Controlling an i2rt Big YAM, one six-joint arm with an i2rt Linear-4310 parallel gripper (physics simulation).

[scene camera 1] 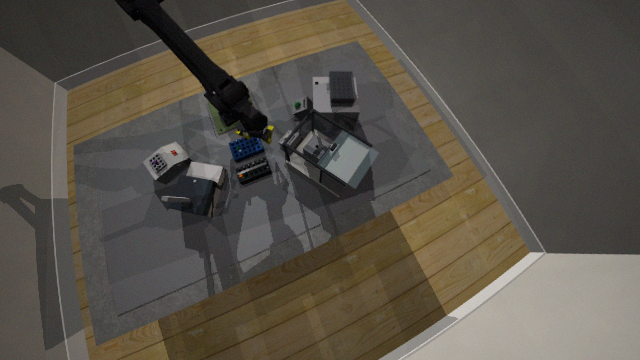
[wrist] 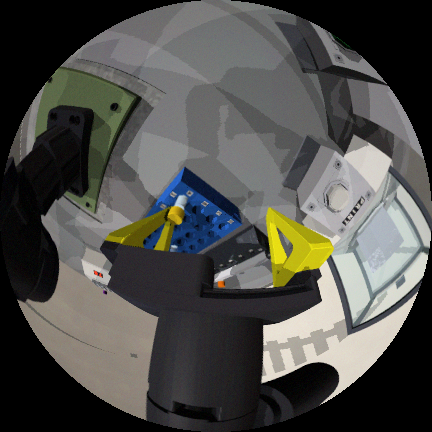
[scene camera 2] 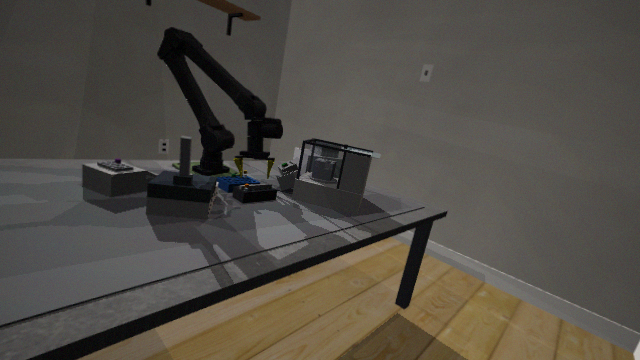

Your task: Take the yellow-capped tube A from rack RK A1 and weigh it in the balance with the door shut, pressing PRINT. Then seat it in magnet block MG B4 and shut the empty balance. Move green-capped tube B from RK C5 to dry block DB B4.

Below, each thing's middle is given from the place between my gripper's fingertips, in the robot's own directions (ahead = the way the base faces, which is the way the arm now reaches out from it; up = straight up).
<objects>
My hand is 250 mm short of the balance point(scene camera 1: 322, 152), 150 mm to the right of it and 80 mm below it. Round my hand: grey block device point(wrist: 364, 102): 50 mm ahead, 350 mm to the left, 60 mm above.
</objects>
